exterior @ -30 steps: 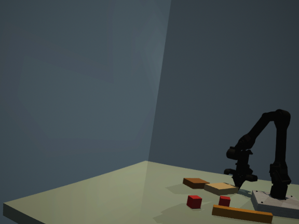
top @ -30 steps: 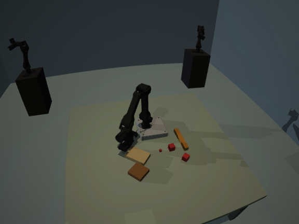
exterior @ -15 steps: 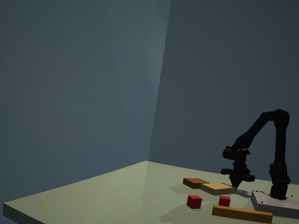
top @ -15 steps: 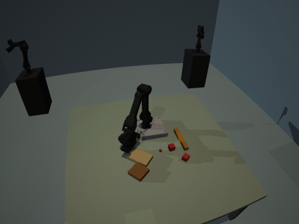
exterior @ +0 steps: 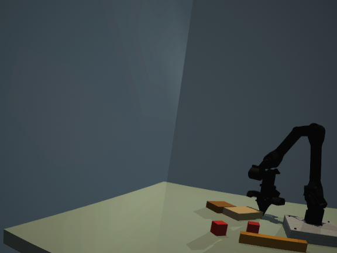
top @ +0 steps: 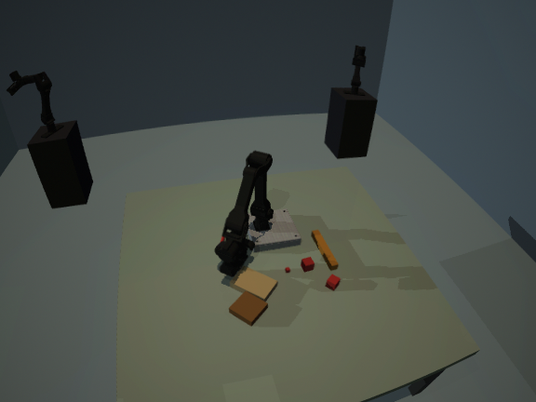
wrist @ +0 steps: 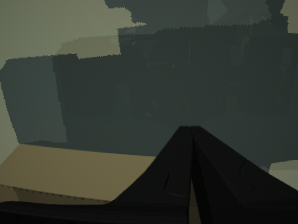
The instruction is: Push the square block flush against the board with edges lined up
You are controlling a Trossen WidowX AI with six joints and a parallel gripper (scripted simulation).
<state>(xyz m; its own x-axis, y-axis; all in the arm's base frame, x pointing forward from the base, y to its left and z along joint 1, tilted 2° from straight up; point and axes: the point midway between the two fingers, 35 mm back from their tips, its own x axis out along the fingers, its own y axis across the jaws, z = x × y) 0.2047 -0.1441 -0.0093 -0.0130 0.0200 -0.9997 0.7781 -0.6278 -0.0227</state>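
My gripper tip is 90 mm short of the tan board, 40 mm to the right of it and 10 mm below it. From my gripper tip the other things lie so: short red stick (200 mm behind, 30 mm to the right); then small red ball (40 mm ahead, 200 mm to the left); then square brown block (200 mm ahead, 10 mm above).
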